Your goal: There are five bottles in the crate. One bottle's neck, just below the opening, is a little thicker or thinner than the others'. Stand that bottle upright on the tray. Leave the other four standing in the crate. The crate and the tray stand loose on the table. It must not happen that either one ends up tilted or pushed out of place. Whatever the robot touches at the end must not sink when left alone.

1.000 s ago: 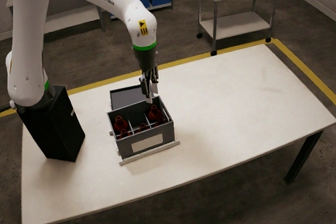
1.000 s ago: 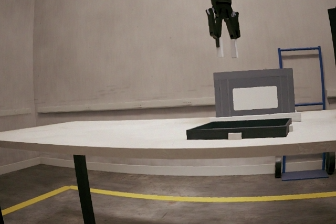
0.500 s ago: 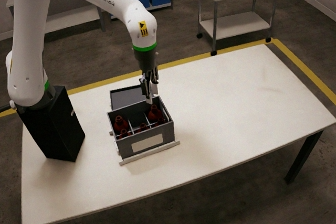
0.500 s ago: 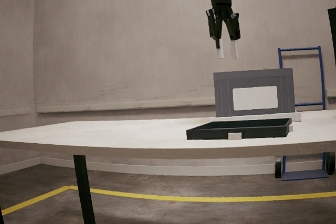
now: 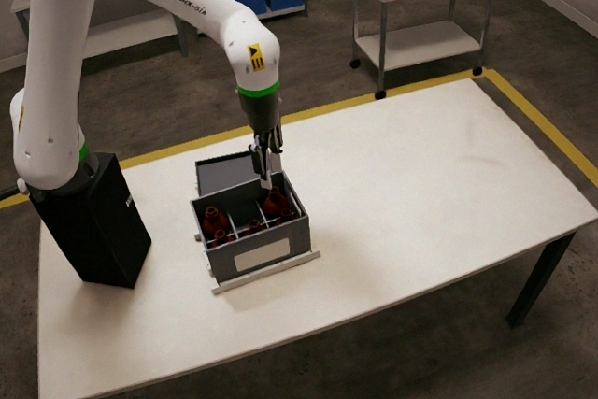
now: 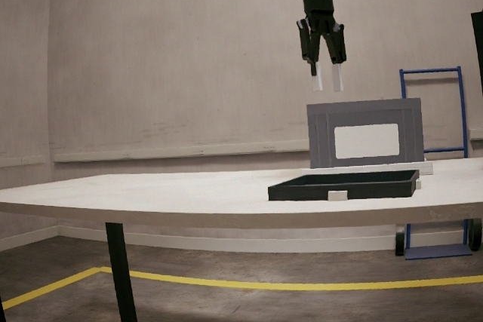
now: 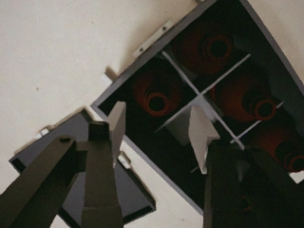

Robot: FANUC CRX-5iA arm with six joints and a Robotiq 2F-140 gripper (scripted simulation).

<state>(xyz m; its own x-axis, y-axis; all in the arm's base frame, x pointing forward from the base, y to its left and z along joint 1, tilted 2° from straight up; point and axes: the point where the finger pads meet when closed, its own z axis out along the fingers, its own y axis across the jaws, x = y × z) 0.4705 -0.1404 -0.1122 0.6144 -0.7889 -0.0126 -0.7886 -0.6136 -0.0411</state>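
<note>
Right now my hand is 15 cm above the crate, 9 cm past it and 3 cm to the left of it. The rest, counted from my hand: dark tray: 25 cm to the left, 23 cm below, 3 cm behind; then bottle: 18 cm behind, 15 cm below, 3 cm to the left.
</note>
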